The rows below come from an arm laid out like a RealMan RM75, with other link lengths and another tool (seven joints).
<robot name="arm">
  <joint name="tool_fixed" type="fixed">
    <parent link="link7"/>
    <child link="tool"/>
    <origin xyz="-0.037 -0.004 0.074" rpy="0.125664 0 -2.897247"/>
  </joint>
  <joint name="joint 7" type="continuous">
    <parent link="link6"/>
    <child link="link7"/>
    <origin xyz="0 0 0.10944"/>
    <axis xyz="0 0 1"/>
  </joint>
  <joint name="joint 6" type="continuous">
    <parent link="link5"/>
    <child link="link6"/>
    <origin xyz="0 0 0"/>
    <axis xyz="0 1 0"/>
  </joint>
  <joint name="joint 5" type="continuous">
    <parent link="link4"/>
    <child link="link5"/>
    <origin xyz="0 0 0.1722"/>
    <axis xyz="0 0 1"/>
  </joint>
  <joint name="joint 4" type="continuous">
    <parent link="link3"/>
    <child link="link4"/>
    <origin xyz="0 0 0"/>
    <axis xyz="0 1 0"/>
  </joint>
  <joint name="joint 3" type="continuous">
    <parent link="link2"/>
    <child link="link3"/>
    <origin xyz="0 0 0.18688"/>
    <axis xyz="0 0 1"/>
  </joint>
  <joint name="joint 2" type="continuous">
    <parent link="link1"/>
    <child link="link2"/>
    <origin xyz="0 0 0"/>
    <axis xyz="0 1 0"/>
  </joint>
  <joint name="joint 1" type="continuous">
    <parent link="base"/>
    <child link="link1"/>
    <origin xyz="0 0 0.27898"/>
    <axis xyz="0 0 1"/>
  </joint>
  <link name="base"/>
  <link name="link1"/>
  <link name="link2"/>
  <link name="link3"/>
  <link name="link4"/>
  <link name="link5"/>
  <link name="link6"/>
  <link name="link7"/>
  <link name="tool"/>
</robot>
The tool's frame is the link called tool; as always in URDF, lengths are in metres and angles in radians. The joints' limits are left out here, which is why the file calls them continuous.
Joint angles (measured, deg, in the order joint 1, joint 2, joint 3, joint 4, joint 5, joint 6, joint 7), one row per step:
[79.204 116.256 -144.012 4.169 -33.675 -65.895 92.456]
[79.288 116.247 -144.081 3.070 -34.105 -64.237 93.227]
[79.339 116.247 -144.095 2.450 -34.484 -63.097 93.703]
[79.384 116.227 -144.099 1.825 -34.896 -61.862 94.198]
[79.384 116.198 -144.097 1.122 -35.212 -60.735 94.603]
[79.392 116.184 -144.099 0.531 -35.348 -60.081 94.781]
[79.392 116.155 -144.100 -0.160 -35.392 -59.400 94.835]
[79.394 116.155 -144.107 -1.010 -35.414 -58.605 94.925]
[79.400 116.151 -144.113 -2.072 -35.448 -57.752 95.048]
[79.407 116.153 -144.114 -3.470 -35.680 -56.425 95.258]
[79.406 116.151 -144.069 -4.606 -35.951 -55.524 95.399]
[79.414 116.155 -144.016 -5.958 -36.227 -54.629 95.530]
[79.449 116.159 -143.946 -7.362 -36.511 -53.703 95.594]
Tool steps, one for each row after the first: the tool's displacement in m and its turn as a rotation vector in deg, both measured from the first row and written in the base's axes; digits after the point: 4 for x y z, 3 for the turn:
[-0.0014 0.0017 -0.0024 0.691 -0.363 0.064]
[-0.0019 0.0031 -0.0038 1.260 -0.695 0.110]
[-0.0022 0.0050 -0.0050 1.941 -1.052 0.150]
[-0.0029 0.0063 -0.0063 2.492 -1.255 0.239]
[-0.0042 0.0064 -0.0074 2.684 -1.253 0.434]
[-0.0060 0.0064 -0.0086 2.861 -1.138 0.754]
[-0.0084 0.0060 -0.0103 3.007 -0.951 1.112]
[-0.0115 0.0050 -0.0124 3.056 -0.686 1.553]
[-0.0151 0.0041 -0.0151 3.290 -0.509 2.167]
[-0.0180 0.0028 -0.0174 3.311 -0.353 2.714]
[-0.0218 0.0006 -0.0201 3.168 -0.084 3.392]
[-0.0261 -0.0019 -0.0228 3.028 0.223 4.189]

